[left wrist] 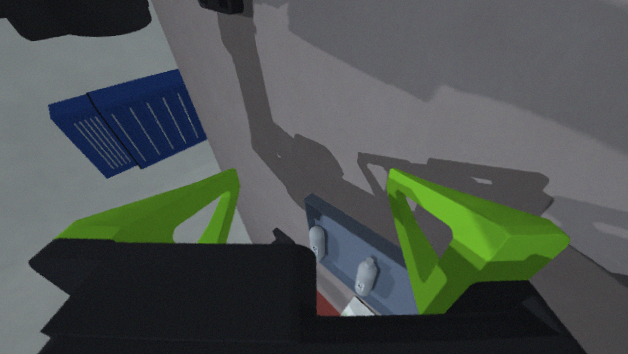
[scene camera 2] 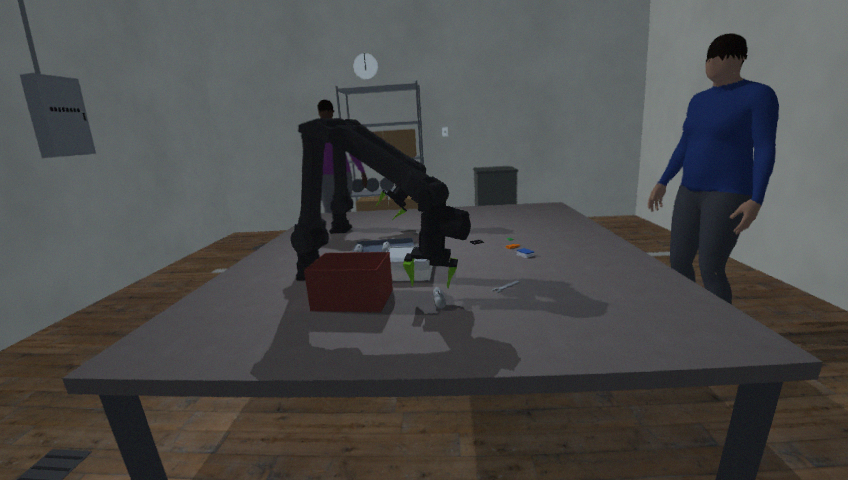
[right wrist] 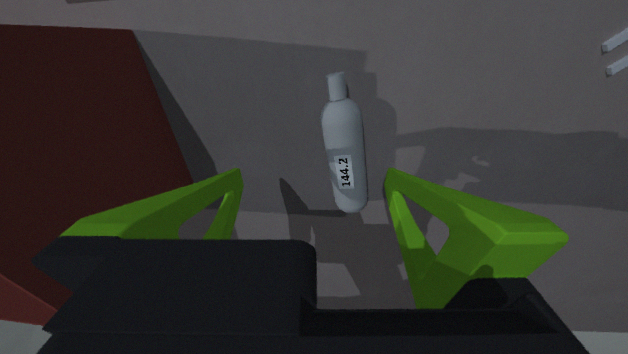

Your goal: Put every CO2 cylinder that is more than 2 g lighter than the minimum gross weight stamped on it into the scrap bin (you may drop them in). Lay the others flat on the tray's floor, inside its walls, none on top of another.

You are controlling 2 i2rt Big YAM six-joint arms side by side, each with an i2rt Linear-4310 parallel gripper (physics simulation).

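Frame: origin at the left arm's base, x ahead, y left, z up, level; centimetres.
Seen in the pictures: left gripper, fingertip midpoint: (left wrist: 313,176) (scene camera 2: 384,213); right gripper, fingertip midpoint: (scene camera 2: 430,286) (right wrist: 313,176); left arm's base at its link origin: (scene camera 2: 341,230).
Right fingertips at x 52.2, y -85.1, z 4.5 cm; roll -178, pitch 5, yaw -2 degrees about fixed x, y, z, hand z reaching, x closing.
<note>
Pixels of each thing's middle, then the offset from my right fingertips to it.
- grey CO2 cylinder at the middle of its body: (right wrist: 345,154) (scene camera 2: 438,296) dy -0.1, dx +2.2, dz -3.1 cm
- blue-grey tray at the middle of its body: (left wrist: 364,268) (scene camera 2: 384,248) dy +48.5, dx -22.7, dz -3.5 cm
- red scrap bin at the middle of its body: (scene camera 2: 351,280) dy +1.4, dx -22.5, dz +1.4 cm
- wrench at the middle of its body: (scene camera 2: 506,286) dy +9.4, dx +21.7, dz -4.4 cm
- blue-and-white block at the middle of its body: (scene camera 2: 525,253) dy +38.2, dx +31.7, dz -3.6 cm
- orange item at the middle of its body: (scene camera 2: 513,246) dy +48.6, dx +28.7, dz -4.1 cm
- black item at the middle of its body: (scene camera 2: 476,241) dy +56.5, dx +14.7, dz -4.3 cm
A grey CO2 cylinder (scene camera 2: 439,297) (right wrist: 344,135) lies on the table; its label reads 144.2 in the right wrist view. My right gripper (scene camera 2: 430,285) (right wrist: 313,176) is open above it, the cylinder beyond and between its fingertips in the right wrist view. My left gripper (scene camera 2: 389,206) (left wrist: 313,176) is open and empty, high above the table at the back. Two cylinders (left wrist: 317,241) (left wrist: 367,277) lie apart on the floor of the blue-grey tray (left wrist: 345,231); their stamps are too small to read. The red scrap bin (scene camera 2: 349,284) (right wrist: 85,115) stands left of the loose cylinder; its inside is hidden.
A white box-like device (scene camera 2: 410,270) stands behind the bin, partly hidden by the right arm. A wrench (scene camera 2: 505,286) lies right of the loose cylinder. A blue-and-white block (scene camera 2: 525,252), an orange item (scene camera 2: 512,246) and a black item (scene camera 2: 476,242) lie farther back. A person (scene camera 2: 728,136) stands at the right.
</note>
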